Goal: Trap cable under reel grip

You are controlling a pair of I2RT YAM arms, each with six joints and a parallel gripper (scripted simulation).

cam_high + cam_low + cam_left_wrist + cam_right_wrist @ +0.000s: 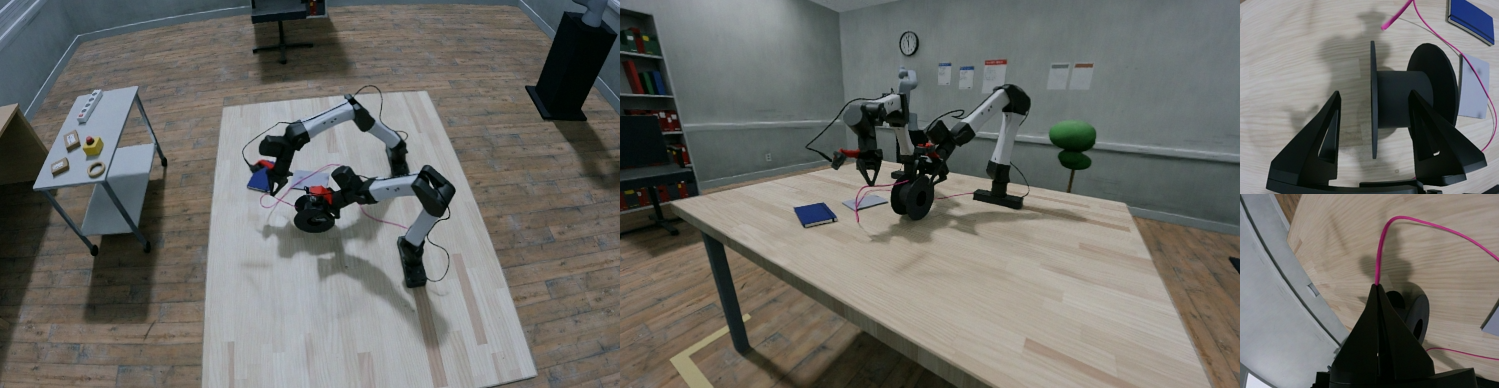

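Note:
Right now the black reel is 150 mm behind my right hand, 70 mm below it and 40 mm to the left of it. Round my right hand: grey flat pad: 180 mm to the right, 140 mm below, 120 mm behind.
The black reel lies 3 cm to the right of my left hand and 6 cm below it. From my left hand the other things lie so: grey flat pad: 3 cm ahead, 26 cm to the right, 13 cm below.

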